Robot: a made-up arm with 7 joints.
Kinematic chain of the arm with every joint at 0, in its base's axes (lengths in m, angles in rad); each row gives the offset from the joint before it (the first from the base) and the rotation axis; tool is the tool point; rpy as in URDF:
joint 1: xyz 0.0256 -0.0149 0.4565 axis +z
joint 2: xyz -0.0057 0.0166 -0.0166 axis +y
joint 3: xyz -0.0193 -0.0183 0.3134 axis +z
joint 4: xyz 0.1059 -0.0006 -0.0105 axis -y
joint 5: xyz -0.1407 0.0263 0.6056 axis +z
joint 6: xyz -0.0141 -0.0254 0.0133 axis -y
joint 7: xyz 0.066 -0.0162 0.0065 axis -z
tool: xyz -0.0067 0.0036 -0.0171 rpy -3.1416 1.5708 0
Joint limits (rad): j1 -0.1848..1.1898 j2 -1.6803..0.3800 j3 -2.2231..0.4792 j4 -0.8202..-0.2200 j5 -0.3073..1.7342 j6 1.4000..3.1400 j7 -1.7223..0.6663
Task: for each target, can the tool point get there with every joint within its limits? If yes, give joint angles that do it. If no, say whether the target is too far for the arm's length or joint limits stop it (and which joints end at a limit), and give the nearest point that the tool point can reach.
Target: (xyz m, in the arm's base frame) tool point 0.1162 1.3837 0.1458
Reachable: no: too far | nearest point 0.1566 0.7479 1.0186 | short by 1.081 m
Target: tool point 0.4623 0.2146 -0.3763
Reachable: no: joint limits stop it (at a limit: joint 1, joint 2, joint 3, joint 4, joint 5, joint 6, joint 7) | nearest point 0.1009 -0.8552 -0.0084 | short by 1.188 m
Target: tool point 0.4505 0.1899 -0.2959
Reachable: no: joint limits stop it (at a limit: joint 1, joint 2, joint 3, joint 4, joint 5, joint 6, joint 7) | nearest point 0.1009 -0.8552 -0.0084 | short by 1.139 m
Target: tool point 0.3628 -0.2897 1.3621
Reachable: yes | joints 1.0758 0.0891 -1.8270 -0.7366 0.1981 1.9295 -1.4000
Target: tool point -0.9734 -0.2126 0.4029
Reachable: yes | joints -0.0028 -1.4984 -1.8920 -0.3821 0.3979 2.0057 -0.2240
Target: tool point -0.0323 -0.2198 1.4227
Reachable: yes | joints 0.7834 -0.3817 -0.3198 -0.4004 0.6835 2.0946 -0.5961
